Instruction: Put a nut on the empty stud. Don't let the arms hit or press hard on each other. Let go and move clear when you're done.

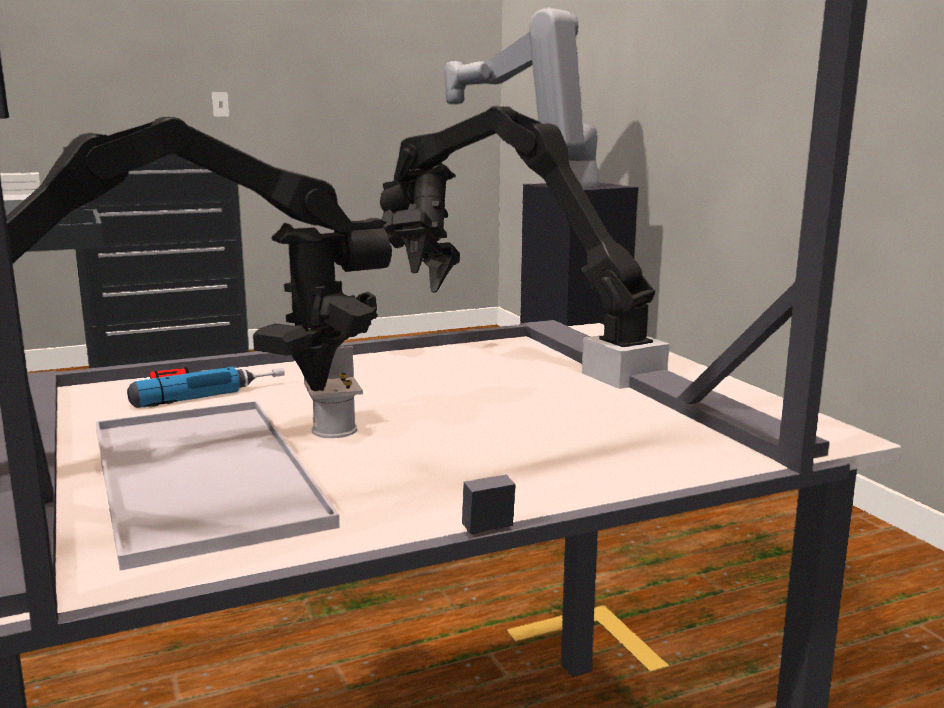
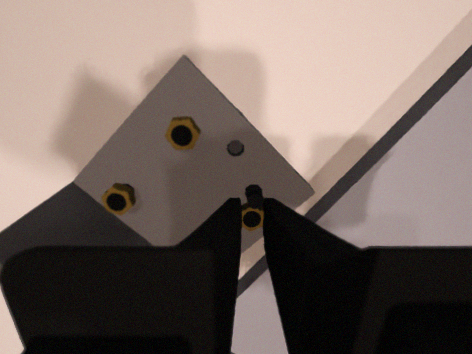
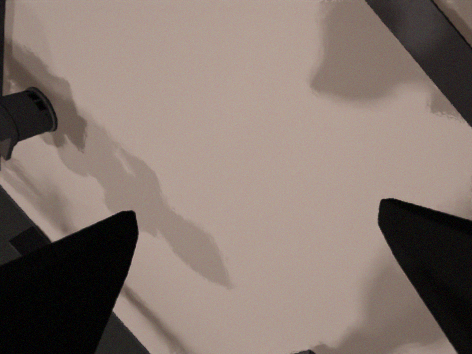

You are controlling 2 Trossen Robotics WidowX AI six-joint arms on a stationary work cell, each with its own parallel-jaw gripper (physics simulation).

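Frame: origin at the left arm's base, x back, y right, z up, level; millimetres.
Where they show: left gripper, between the fingertips: (image 1: 318,389) (image 2: 251,209); right gripper, between the fingertips: (image 1: 424,282) (image 3: 257,216); right arm's base, origin of its link: (image 1: 625,340).
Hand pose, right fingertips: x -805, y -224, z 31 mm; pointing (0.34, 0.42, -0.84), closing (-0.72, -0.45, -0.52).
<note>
Each offset is from my right fingertips to the top centre of the thing. "pt": to the spot under its first point.
A square grey plate (image 1: 348,387) (image 2: 200,90) sits on a round stand (image 1: 333,415). Two brass nuts {dx +301, dy +279, dz -57 mm} (image 2: 182,134) {dx +291, dy +246, dz -58 mm} (image 2: 118,199) with dark centres are on it. A small grey round stud top {pt dx +321, dy +281, dz -69 mm} (image 2: 235,148) without a nut shows near one edge, and a dark peg (image 2: 253,190) stands near a corner. My left gripper (image 1: 323,384) (image 2: 251,209) is at the plate, its fingertips closed against both sides of a third brass nut {dx +339, dy +261, dz -62 mm} (image 2: 251,218) beside that peg. Whether this nut touches the plate is unclear. My right gripper (image 1: 424,278) (image 3: 257,216) is wide open, empty, high above the table.
A shallow grey tray {dx +515, dy +304, dz -117 mm} (image 1: 228,538) (image 2: 395,137) lies in front of the stand. A blue power tool {dx +401, dy +10, dz -92 mm} (image 1: 190,385) lies behind the tray. A dark block {dx +319, dy +626, dz -76 mm} (image 1: 488,504) is at the table's front edge. The two arms are close together above the plate.
</note>
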